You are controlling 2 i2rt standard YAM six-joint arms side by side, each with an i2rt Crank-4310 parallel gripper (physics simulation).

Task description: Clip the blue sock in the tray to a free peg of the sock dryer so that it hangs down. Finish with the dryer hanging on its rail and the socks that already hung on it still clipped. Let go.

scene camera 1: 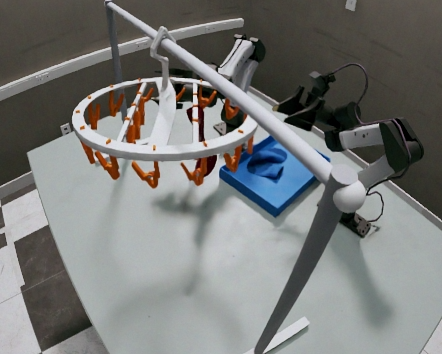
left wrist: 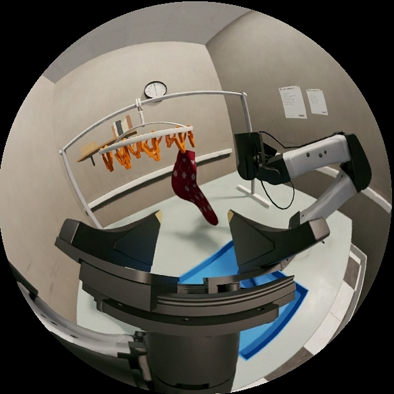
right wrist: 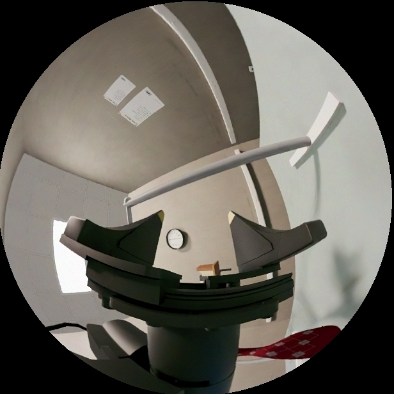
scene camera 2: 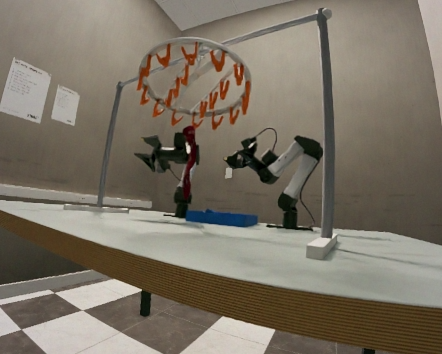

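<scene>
The blue sock (scene camera 1: 270,164) lies crumpled in the blue tray (scene camera 1: 248,196) (scene camera 2: 225,219) (left wrist: 301,299). The white round dryer (scene camera 1: 131,149) (scene camera 2: 195,39) (left wrist: 155,134) hangs by its hook (scene camera 1: 161,47) from the rail (scene camera 1: 225,82) (scene camera 2: 280,31) (left wrist: 195,93), with orange pegs below. A red patterned sock (scene camera 1: 201,125) (scene camera 2: 188,162) (left wrist: 186,175) (right wrist: 300,343) hangs from one peg. My left gripper (scene camera 1: 281,114) (left wrist: 194,211) is open and empty, above and behind the tray in scene camera 1. My right gripper (scene camera 2: 139,147) (right wrist: 196,212) is open and empty, partly hidden behind the dryer in scene camera 1.
A grey post (scene camera 1: 302,260) (scene camera 2: 326,125) stands at the right, with a white foot (scene camera 2: 321,247). The far post (scene camera 1: 115,55) (scene camera 2: 109,145) holds the rail's other end; a post and foot (right wrist: 320,127) show in the right wrist view. The right arm stands behind the red sock in scene camera 2.
</scene>
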